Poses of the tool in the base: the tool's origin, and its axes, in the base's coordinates. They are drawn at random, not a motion.
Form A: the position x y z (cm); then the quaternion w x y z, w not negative.
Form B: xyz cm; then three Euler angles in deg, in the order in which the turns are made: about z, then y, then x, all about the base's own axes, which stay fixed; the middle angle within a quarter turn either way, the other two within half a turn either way. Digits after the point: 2 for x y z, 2 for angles.
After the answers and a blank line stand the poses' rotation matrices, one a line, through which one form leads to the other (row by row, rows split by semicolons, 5 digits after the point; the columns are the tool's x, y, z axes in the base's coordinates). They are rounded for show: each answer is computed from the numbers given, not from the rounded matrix.
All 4 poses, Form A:
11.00 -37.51 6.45 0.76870 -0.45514 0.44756 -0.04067
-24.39 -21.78 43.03 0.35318 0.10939 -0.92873 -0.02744
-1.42 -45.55 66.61 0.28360 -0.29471 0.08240 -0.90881
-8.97 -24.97 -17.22 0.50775 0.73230 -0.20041 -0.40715
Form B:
11.00 -37.51 6.45 30.05 46.48 -74.41
-24.39 -21.78 43.03 165.80 -41.45 177.99
-1.42 -45.55 66.61 -144.94 35.62 -1.23
-8.97 -24.97 -17.22 -11.53 -53.11 104.75

0.59608 -0.34487 0.72509; -0.46992 0.58239 0.66332; -0.65105 -0.73612 0.18509
-0.72659 -0.18381 -0.66202; -0.22257 0.97456 -0.02630; 0.65002 0.12824 -0.74902
-0.66544 0.46690 0.58240; -0.56404 -0.82556 0.01739; 0.48893 -0.31693 0.81271
0.58813 0.11994 -0.79982; -0.70698 -0.40406 -0.58045; -0.39279 0.90684 -0.15284

